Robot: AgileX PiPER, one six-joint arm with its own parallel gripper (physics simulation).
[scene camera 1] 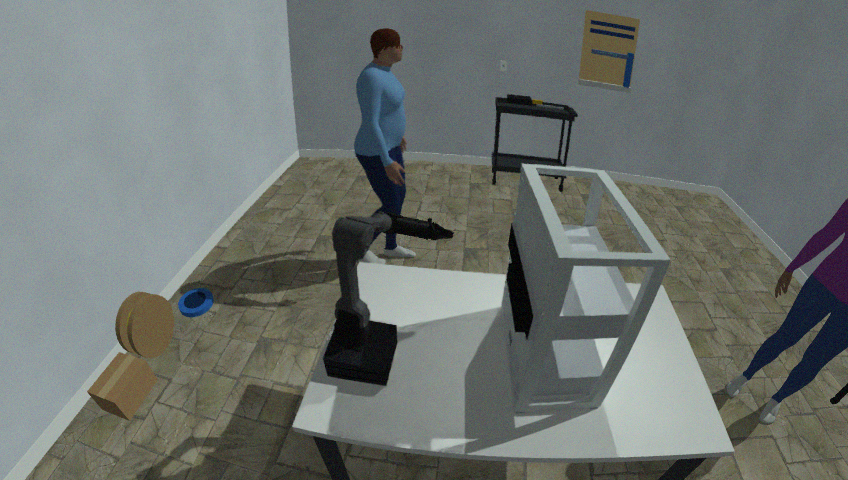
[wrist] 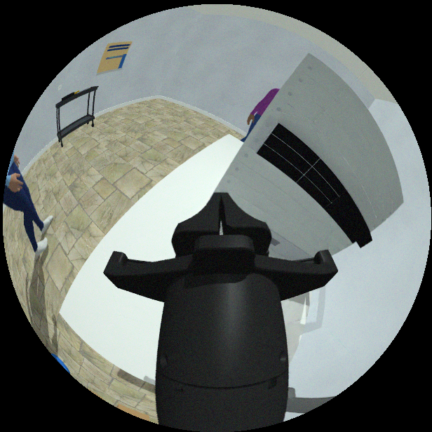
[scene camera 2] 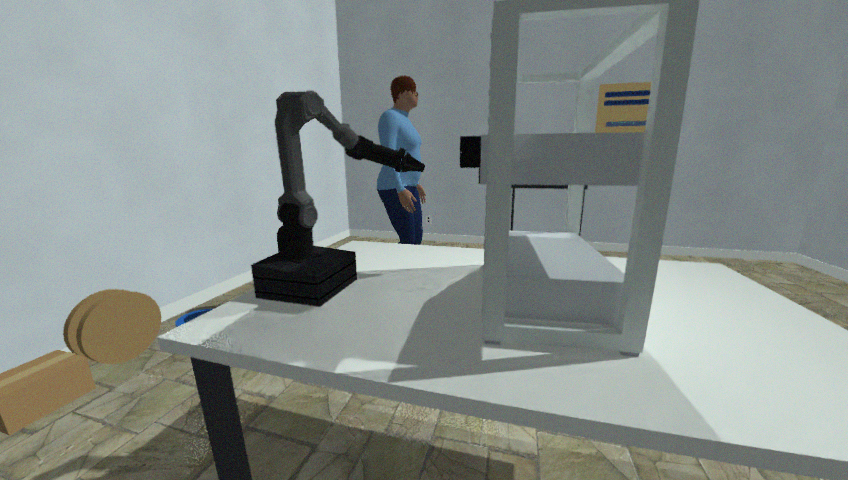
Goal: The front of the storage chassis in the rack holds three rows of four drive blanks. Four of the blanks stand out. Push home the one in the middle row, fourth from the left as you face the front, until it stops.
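The chassis shows a black front (scene camera 1: 519, 300) (wrist: 305, 162) in the rack (scene camera 1: 643, 315) (scene camera 2: 498, 249) (wrist: 350, 120). Thin light lines divide part of the black front in the wrist view. At its right end a black block (scene camera 2: 470, 151) (wrist: 362, 234) stands out from the front, in the upper part of the chassis height. I cannot tell the single blanks in it apart, so the fourth blank of the middle row is not clearly made out. My gripper (scene camera 1: 452, 234) (scene camera 2: 423, 167) (wrist: 220, 201) is shut and empty, with its tips together. It hangs in the air in front of the rack, apart from the chassis.
The rack stands on a white table (scene camera 1: 440, 410) (scene camera 2: 333, 333). A person in light blue (scene camera 1: 380, 113) (scene camera 2: 399, 130) stands on the floor behind the table. A person in purple (scene camera 1: 827, 255) (wrist: 263, 103) is beyond the rack. A black trolley (scene camera 1: 497, 139) stands by the back wall.
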